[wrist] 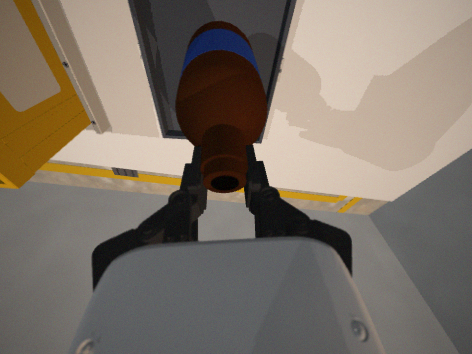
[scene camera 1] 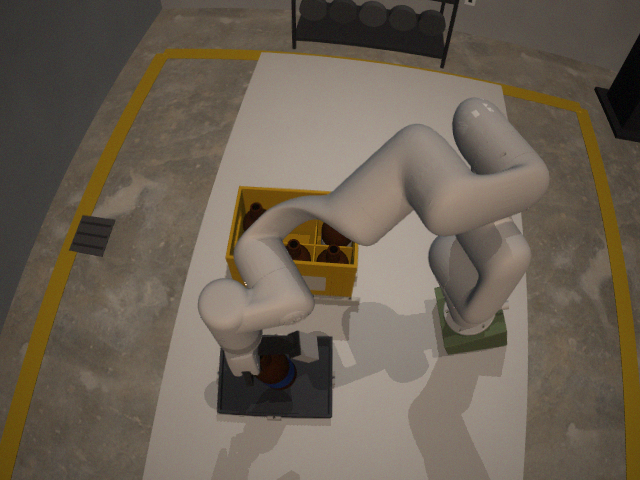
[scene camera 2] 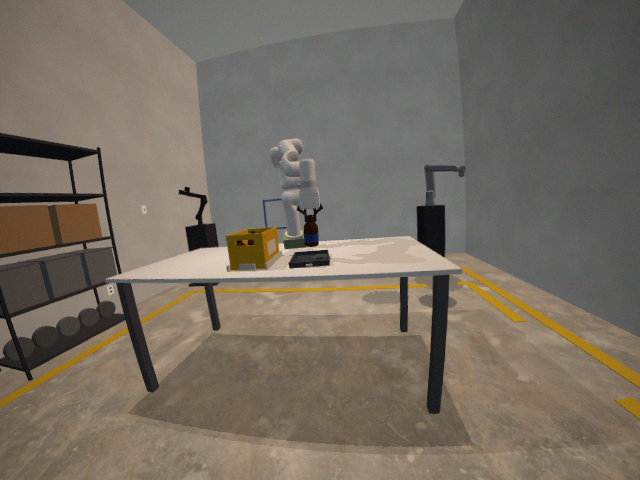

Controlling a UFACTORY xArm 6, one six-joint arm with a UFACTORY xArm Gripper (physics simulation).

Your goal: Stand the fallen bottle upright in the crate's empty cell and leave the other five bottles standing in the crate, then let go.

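Seen in the pictures: gripper, fingertip midpoint: (wrist: 224, 159) (scene camera 2: 310, 223); arm's base at its link origin: (scene camera 2: 294, 234).
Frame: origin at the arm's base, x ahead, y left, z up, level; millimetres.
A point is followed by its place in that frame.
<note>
My gripper (scene camera 1: 271, 362) (scene camera 2: 310, 217) @[x 459, y 166, z 103 mm] (wrist: 224, 159) @[x 459, y 166, z 103 mm] is shut on the neck of a brown bottle with a blue label (scene camera 1: 273, 368) @[x 421, y 178, z 104 mm] (scene camera 2: 310, 226) @[x 467, y 164, z 87 mm] (wrist: 222, 95) @[x 410, y 161, z 102 mm]. The bottle hangs upright, or nearly so, with its base a little above the black tray (scene camera 1: 331, 382) @[x 307, y 157, z -67 mm] (scene camera 2: 309, 265) @[x 565, y 153, z -84 mm] (wrist: 149, 75) @[x 455, y 55, z -68 mm]. The yellow crate (scene camera 1: 338, 280) @[x 303, y -55, z 15 mm] (scene camera 2: 245, 256) @[x 538, y -159, z -27 mm] (wrist: 52, 120) @[x 504, y -61, z -5 mm] stands beside the tray, apart from the held bottle. Several brown bottles (scene camera 1: 297, 251) @[x 393, y -98, z 58 mm] (scene camera 1: 333, 255) @[x 317, y -87, z 67 mm] (scene camera 1: 334, 235) @[x 316, y -162, z 24 mm] (scene camera 1: 254, 214) @[x 496, y -186, z 59 mm] stand in it. In scene camera 1 my arm hides part of the crate, and part of an empty middle cell shows.
The white table (scene camera 1: 289, 118) @[x 459, y -636, z -93 mm] (scene camera 2: 361, 258) @[x 465, y 406, z -93 mm] carries the crate, the tray and my arm's green base block (scene camera 1: 475, 338) @[x -9, y 71, z -1 mm] (scene camera 2: 294, 242) @[x 60, y 6, z -51 mm]. My arm reaches across above the crate's back right side. A black shelf rack (scene camera 1: 294, 31) (scene camera 2: 103, 186) stands on the floor beyond the table.
</note>
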